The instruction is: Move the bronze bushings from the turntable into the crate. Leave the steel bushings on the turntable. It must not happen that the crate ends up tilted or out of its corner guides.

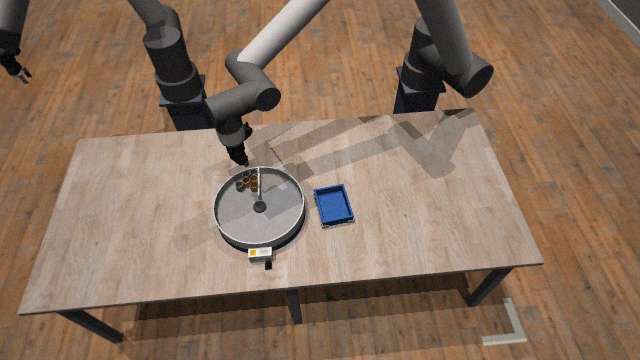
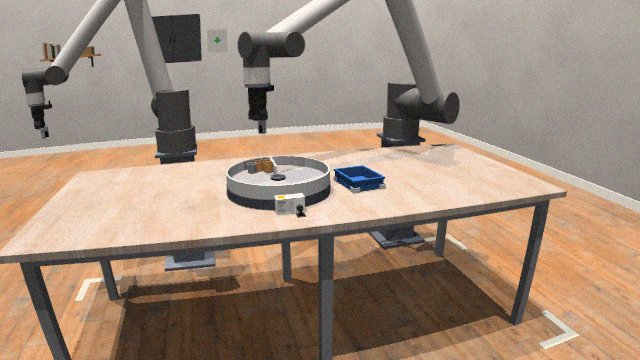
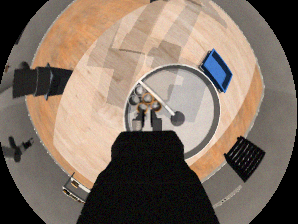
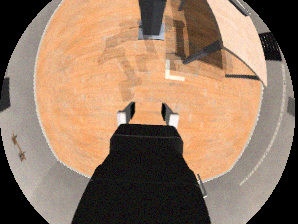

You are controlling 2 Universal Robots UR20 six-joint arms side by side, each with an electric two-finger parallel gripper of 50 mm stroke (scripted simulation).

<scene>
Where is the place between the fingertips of my right gripper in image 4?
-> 148,107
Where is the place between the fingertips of my left gripper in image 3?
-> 147,114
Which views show the blue crate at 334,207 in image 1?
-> Image 1, image 2 and image 3 only.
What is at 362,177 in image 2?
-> A blue crate.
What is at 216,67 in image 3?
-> A blue crate.
</scene>
